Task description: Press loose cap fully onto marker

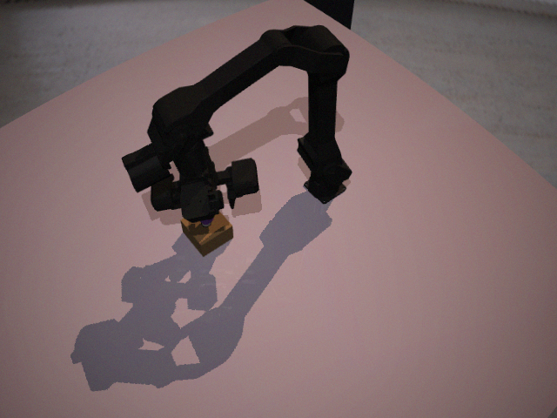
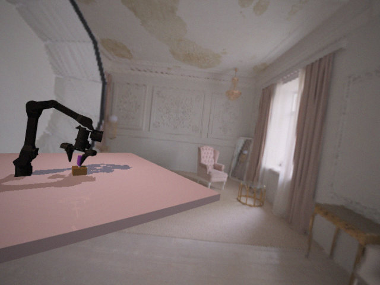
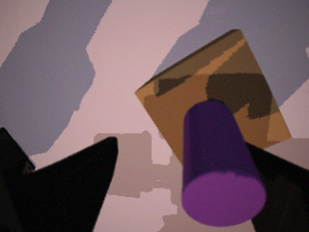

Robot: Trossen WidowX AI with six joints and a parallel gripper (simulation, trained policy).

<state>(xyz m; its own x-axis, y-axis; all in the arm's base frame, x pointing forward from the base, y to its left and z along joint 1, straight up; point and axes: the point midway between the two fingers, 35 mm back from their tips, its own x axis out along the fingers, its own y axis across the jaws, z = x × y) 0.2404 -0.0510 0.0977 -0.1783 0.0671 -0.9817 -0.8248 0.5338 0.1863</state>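
My gripper tip is now 2 cm short of the purple cap and 2 cm below it. The rest, counted from my gripper tip: brown holder block (2 cm ahead, 4 cm below).
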